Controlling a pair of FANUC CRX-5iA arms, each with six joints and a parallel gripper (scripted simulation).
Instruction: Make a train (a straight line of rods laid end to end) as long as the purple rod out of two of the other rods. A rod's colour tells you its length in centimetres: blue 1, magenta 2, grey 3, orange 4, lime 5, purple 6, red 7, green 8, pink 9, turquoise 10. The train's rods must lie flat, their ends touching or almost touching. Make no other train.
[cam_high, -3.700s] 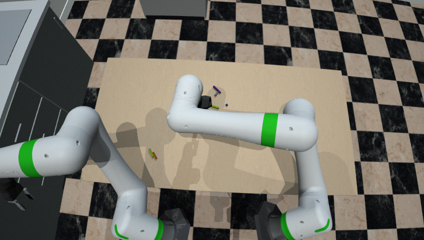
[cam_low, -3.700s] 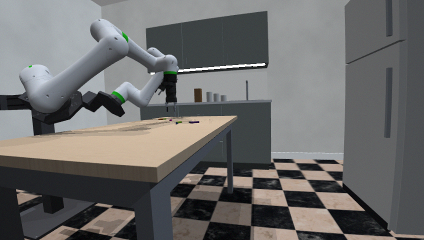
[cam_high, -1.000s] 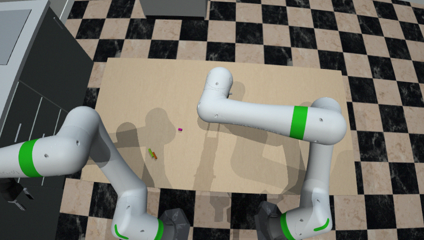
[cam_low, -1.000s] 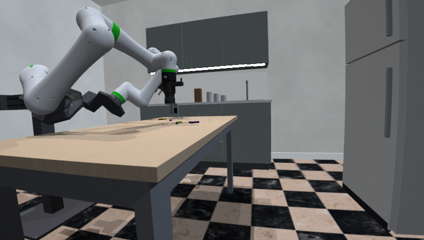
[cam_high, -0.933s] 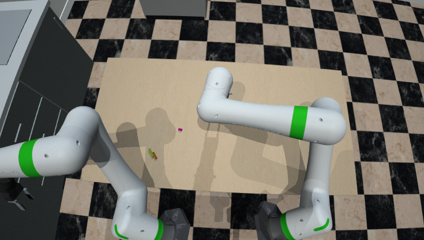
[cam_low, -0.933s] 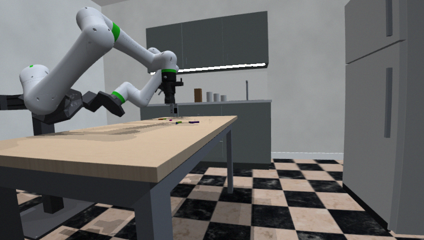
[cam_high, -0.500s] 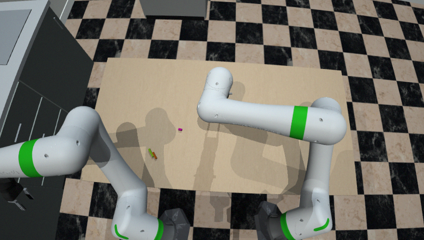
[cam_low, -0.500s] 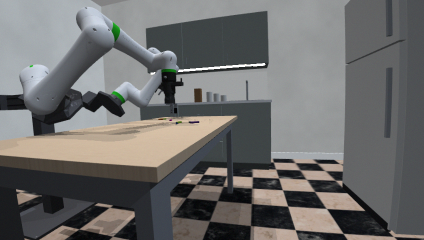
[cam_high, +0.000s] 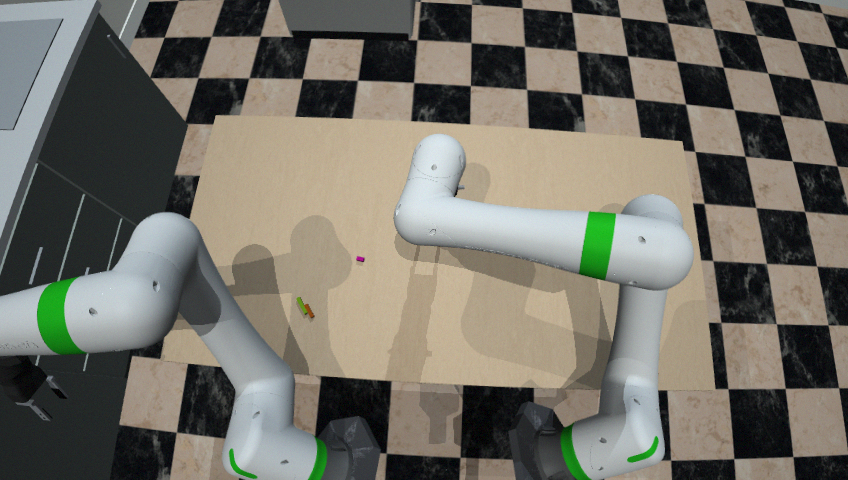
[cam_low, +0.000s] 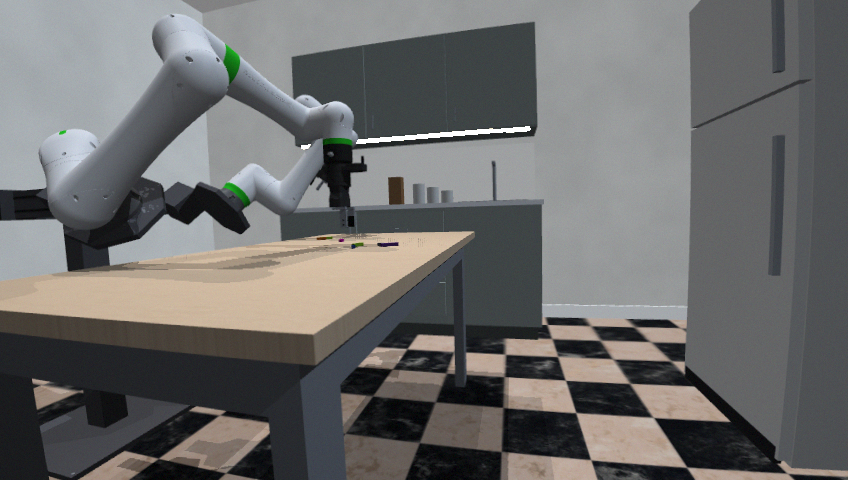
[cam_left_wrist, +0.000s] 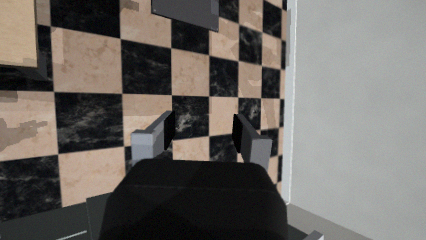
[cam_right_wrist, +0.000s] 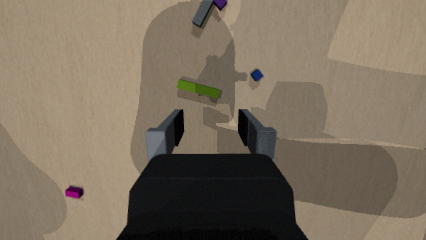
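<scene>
Now: right hand 11 cm short of the grey rod and 8 cm above it. The rest, counted from my right hand: blue rod: 8 cm below, 6 cm to the right, 3 cm ahead; magenta rod: 21 cm to the left, 10 cm behind, 8 cm below; purple rod: 14 cm ahead, 8 cm below, 1 cm to the right.
</scene>
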